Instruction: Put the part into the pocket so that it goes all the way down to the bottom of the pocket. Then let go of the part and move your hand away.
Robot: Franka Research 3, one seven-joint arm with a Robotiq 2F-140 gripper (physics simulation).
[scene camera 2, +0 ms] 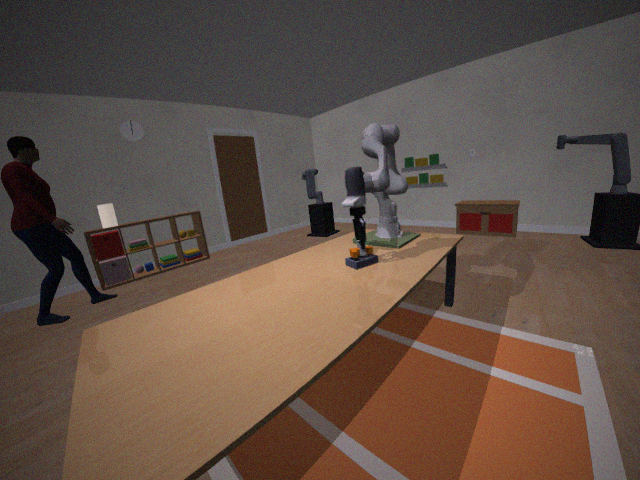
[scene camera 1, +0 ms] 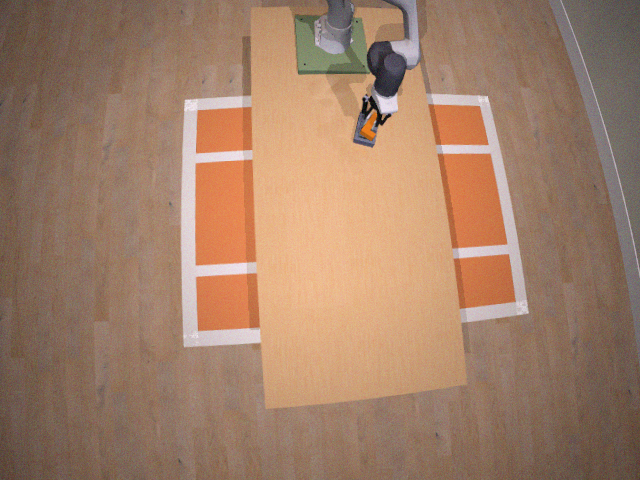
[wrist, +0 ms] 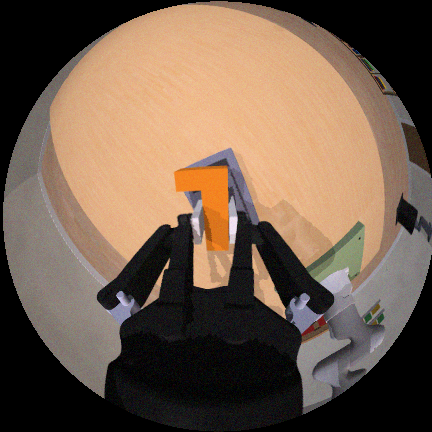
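Note:
An orange L-shaped part is between the fingers of my gripper, which is shut on its long arm. The grey-blue block with the pocket lies on the table under the part. In the wrist view the part is turned relative to the block's walls, and its short arm reaches across the block's left edge. The part shows above the block's rim in the second scene view. The part hides much of the pocket, and its bottom cannot be seen well.
The table bears the block. The arm's green base plate is at the table's back. A person stands left of the table, near a low shelf unit.

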